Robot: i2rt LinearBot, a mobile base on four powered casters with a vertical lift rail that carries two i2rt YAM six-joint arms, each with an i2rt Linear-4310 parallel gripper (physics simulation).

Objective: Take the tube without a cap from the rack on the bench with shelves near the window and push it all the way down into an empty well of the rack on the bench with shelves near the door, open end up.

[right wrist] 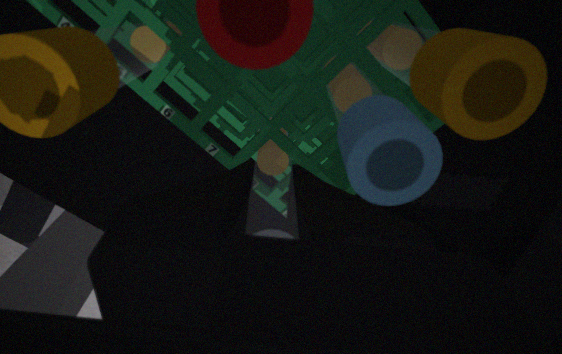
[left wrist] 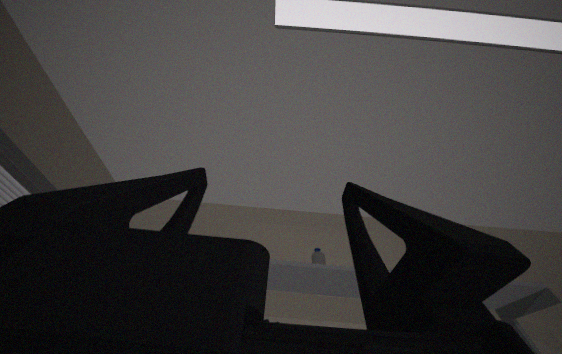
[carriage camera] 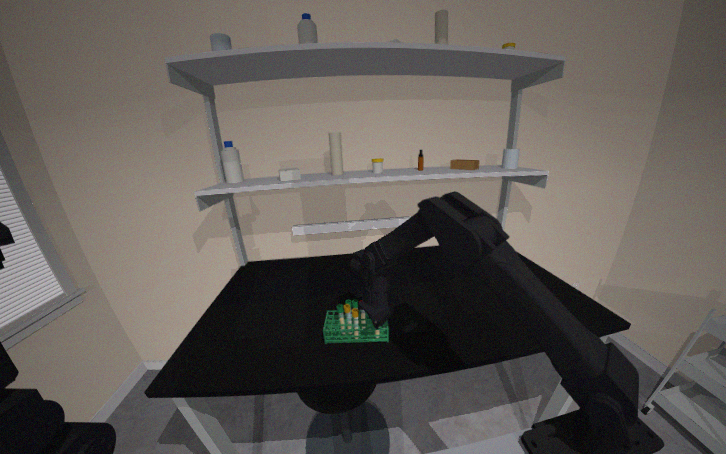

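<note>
The green rack (carriage camera: 356,339) (right wrist: 285,97) stands on the black bench with shelves, with a window at the left of the carriage view. My right gripper (carriage camera: 379,324) (right wrist: 272,176) points down at the rack's right end and is shut on the clear tube without a cap (carriage camera: 377,333) (right wrist: 272,220). Its lower part shows between the dark fingers and its tan bottom is over the rack; the fingers hide its top. How deep it sits in its well I cannot tell. My left gripper (left wrist: 275,183) is open and empty, raised away from the bench.
Capped tubes stand close by in the rack: a red cap (right wrist: 256,55), a blue cap (right wrist: 390,150), yellow caps (right wrist: 480,85) (carriage camera: 354,312). Bottles and jars stand on the lower shelf (carriage camera: 315,180) and upper shelf (carriage camera: 364,61). A stool (carriage camera: 337,398) is under the front edge; a cart (carriage camera: 690,396) is at right.
</note>
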